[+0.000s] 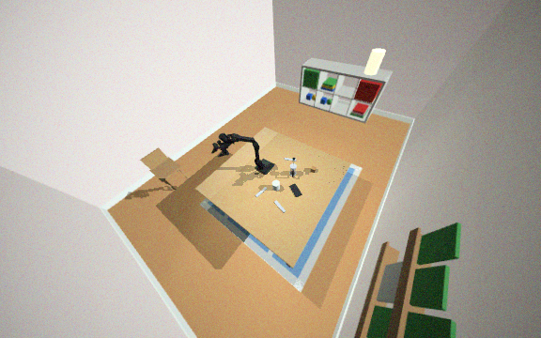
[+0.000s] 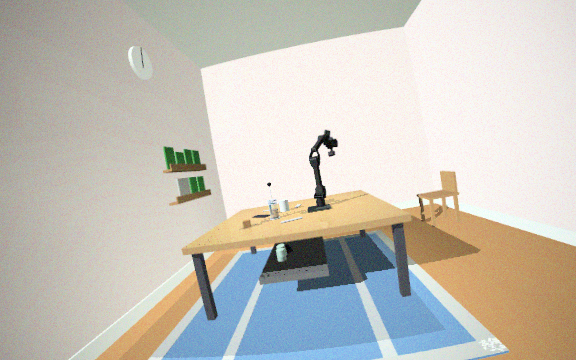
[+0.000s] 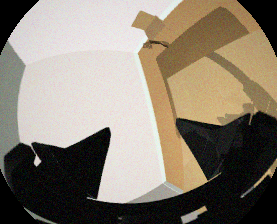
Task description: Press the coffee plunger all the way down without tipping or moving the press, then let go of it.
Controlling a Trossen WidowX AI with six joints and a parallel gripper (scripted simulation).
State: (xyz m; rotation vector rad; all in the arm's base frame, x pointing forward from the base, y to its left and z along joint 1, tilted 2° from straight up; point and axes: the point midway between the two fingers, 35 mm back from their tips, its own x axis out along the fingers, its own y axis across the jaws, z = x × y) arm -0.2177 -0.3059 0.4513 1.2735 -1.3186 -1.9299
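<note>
Now: gripper tip 62 cm short of the coffee press, 43 cm to the right of it and 31 cm above it. Round my gripper tip: small brown block 80 cm ahead, 59 cm to the left, 42 cm below.
</note>
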